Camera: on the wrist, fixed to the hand. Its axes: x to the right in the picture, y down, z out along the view.
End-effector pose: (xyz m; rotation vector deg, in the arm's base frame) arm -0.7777 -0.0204 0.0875 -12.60 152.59 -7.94
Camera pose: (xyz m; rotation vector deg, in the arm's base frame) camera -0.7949 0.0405 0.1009 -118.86 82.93 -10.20
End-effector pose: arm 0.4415 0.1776 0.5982 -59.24 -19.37 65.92
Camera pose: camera 0.4218 0.1666 0.5376 -22.67 -79.16 -10.66
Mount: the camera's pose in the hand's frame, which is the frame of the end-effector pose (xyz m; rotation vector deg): -0.0016 0.0603 -0.0234 -15.40 -25.54 -92.36
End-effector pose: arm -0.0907 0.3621 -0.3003 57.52 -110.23 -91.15
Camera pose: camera -0.0876 0.3526 -0.2364 -88.38 26.30 102.89
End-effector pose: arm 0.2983 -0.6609 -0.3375 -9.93 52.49 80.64
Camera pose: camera 0.2344 -0.6636 -0.3276 -34.45 1.02 0.26
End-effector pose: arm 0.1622 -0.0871 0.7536 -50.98 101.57 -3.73
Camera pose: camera 0.1107 -0.0516 0.7370 -121.00 17.48 -34.80
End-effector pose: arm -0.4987 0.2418 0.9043 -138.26 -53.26 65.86
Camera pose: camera -0.4558 0.1960 0.8885 -42.02 -141.29 44.67
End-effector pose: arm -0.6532 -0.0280 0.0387 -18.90 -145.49 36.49
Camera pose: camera -0.6331 0.0322 0.0261 99.85 -129.68 -18.20
